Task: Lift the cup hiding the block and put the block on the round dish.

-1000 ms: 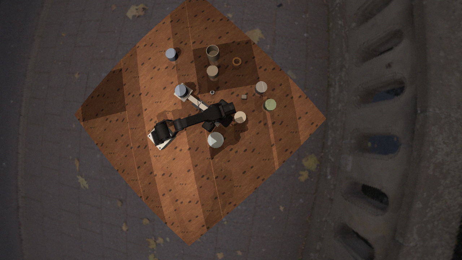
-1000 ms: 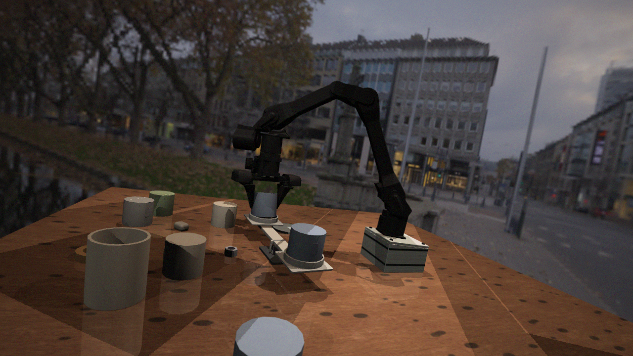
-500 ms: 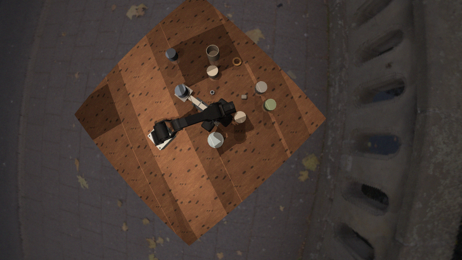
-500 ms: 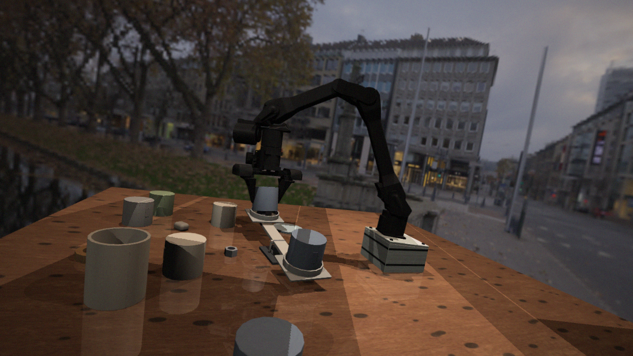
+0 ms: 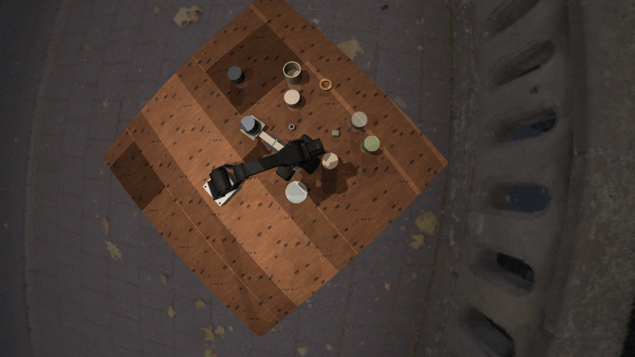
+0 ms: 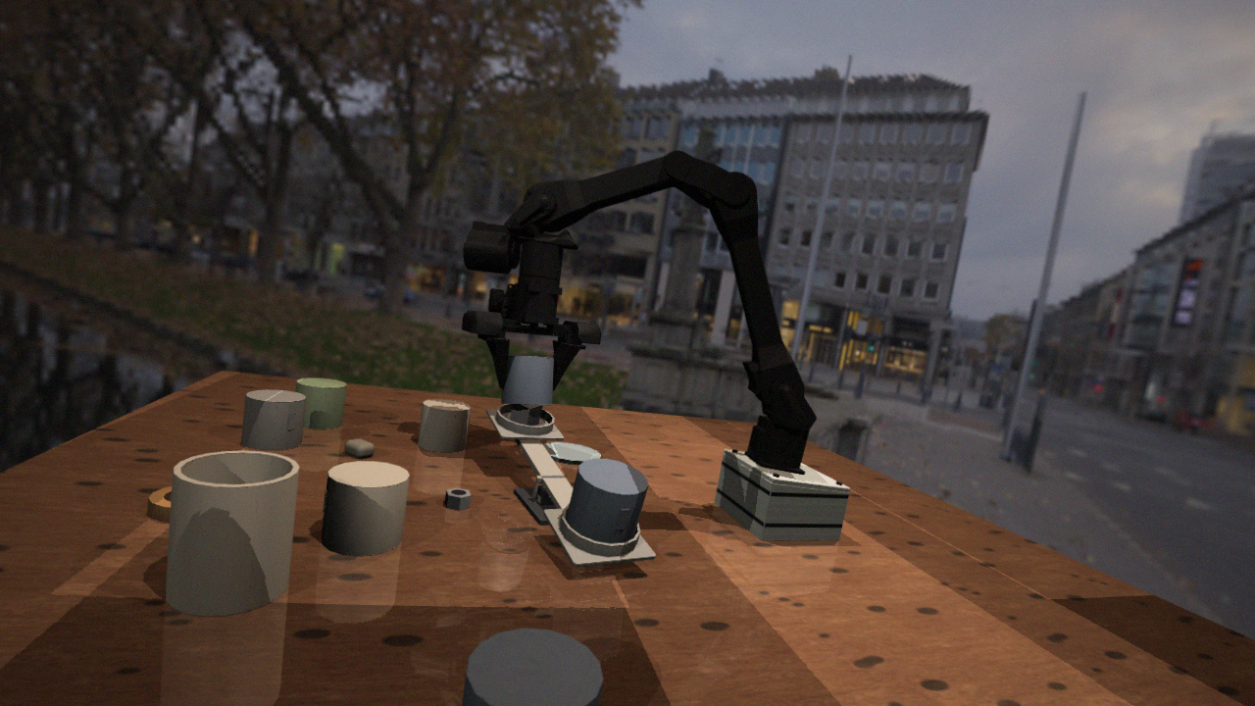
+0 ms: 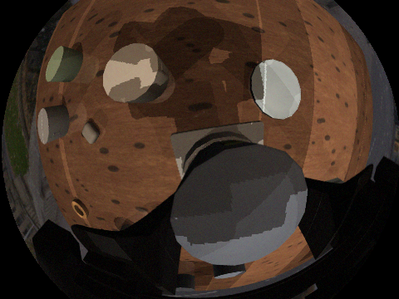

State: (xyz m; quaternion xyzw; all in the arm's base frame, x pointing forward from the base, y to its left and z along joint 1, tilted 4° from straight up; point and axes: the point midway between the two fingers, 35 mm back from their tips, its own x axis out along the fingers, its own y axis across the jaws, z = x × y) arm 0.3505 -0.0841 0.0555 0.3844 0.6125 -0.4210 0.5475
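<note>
The grey block is 1 cm to the left of my gripper tip and 3 cm below it. Also, from my gripper tip: blue-grey cup 1 cm ahead, 2 cm to the right, 1 cm above; round pale dish 9 cm behind, 11 cm to the right, 12 cm below; balance 4 cm behind, 12 cm to the left, 8 cm below.
</note>
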